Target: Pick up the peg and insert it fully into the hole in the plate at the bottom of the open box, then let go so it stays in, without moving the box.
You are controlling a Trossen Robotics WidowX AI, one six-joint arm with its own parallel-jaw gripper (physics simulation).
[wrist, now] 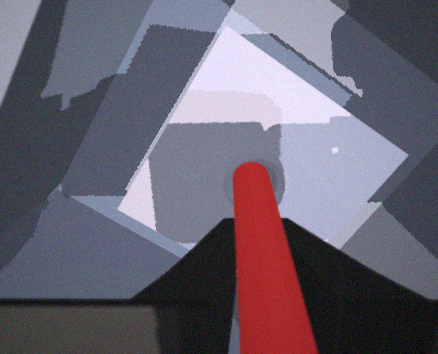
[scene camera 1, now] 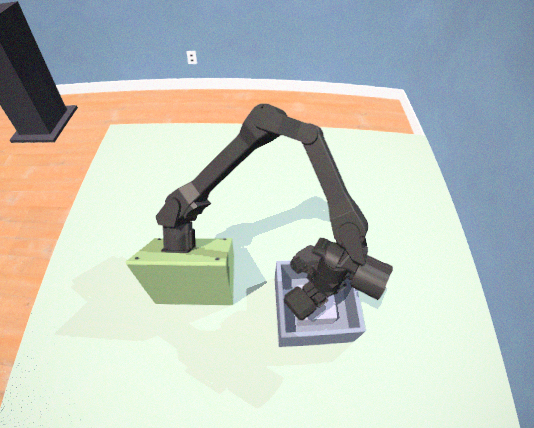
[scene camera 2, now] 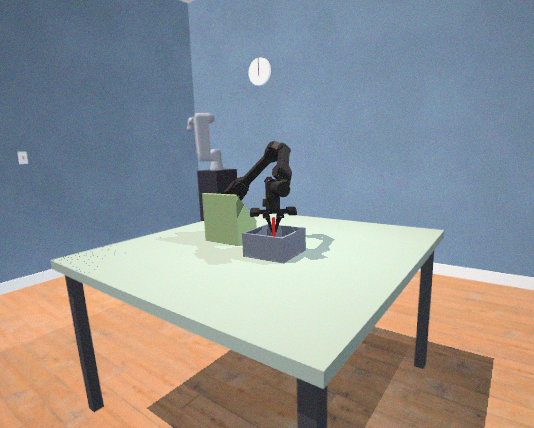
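Pixels of known places: gripper, fingertip midpoint: (wrist: pixel 254 230) (scene camera 1: pixel 319 298) (scene camera 2: pixel 273 232); arm's base at its link origin: (scene camera 1: pixel 178 248) (scene camera 2: pixel 227 206).
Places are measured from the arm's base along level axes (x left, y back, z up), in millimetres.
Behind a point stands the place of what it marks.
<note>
My gripper (scene camera 2: pixel 274 232) {x -69, y -329, z -72 mm} (wrist: pixel 254 230) {x -69, y -329, z -72 mm} is shut on the red peg (scene camera 2: pixel 273 226) {x -68, y -328, z -48 mm} (wrist: pixel 265 265) {x -60, y -321, z -34 mm}, with the arm reaching over the open box. In the wrist view the peg's rounded far end overlaps the round hole (wrist: pixel 279 184) {x -58, y -336, z -104 mm} in the pale square plate (scene camera 1: pixel 328 313) {x -94, y -357, z -105 mm} (wrist: pixel 225 70) {x -36, y -289, z -105 mm}. The hole's edge shows on both sides of the peg, more of it at the right. Whether the tip is above the plate or touches it, I cannot tell. The grey-blue box (scene camera 1: pixel 322 338) {x -159, y -340, z -97 mm} (scene camera 2: pixel 264 247) {x -157, y -350, z -111 mm} stands upright around the plate. In scene camera 1 the hand hides the fingertips and peg.
The arm's green base block (scene camera 1: pixel 185 282) {x -74, y -26, z -18 mm} (scene camera 2: pixel 220 220) {x -74, y -23, z -53 mm} stands beside the box, with a gap between them. The box's raised walls surround the plate. Both stand on the pale green table (scene camera 1: pixel 150 380) {x -278, y 57, z -163 mm} (scene camera 2: pixel 280 300) {x -412, y -612, z -163 mm}. Shadows of the arm fall across the plate and table.
</note>
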